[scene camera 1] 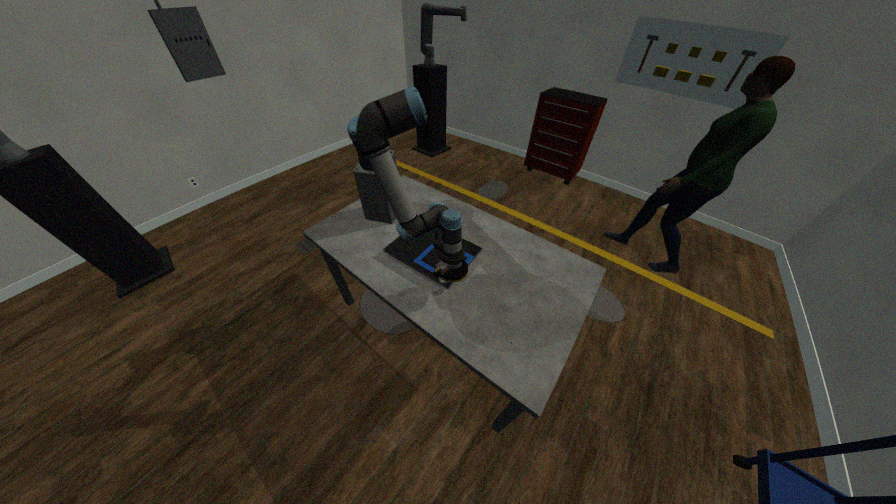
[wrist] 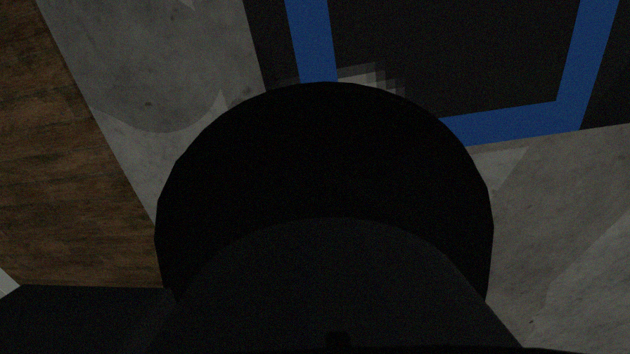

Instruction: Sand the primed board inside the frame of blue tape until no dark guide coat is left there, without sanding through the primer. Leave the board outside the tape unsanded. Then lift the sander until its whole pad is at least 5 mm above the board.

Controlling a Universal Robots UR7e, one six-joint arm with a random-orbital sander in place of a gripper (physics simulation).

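Observation:
The dark primed board [scene camera 1: 401, 249] [wrist: 450, 45] lies on the table, with a frame of blue tape [scene camera 1: 424, 265] [wrist: 520, 121] on it. My sander [scene camera 1: 452, 270] [wrist: 325, 160] stands over one corner of the frame in the wrist view, its round black pad covering that corner and reaching past the board's edges. A small pale sanded patch [wrist: 356, 80] shows inside the tape, right at the pad's rim, with stepped grey edges. The rest of the visible area inside the tape is dark. The board under the pad is hidden, and I cannot tell whether the pad touches it. The sander has no fingers.
The grey table [scene camera 1: 513, 313] [wrist: 560, 210] carries the arm's base block [scene camera 1: 374, 197]. A person in green [scene camera 1: 729, 150] stands beyond the yellow floor line [scene camera 1: 563, 236]. A red drawer cabinet [scene camera 1: 565, 134] stands at the back wall.

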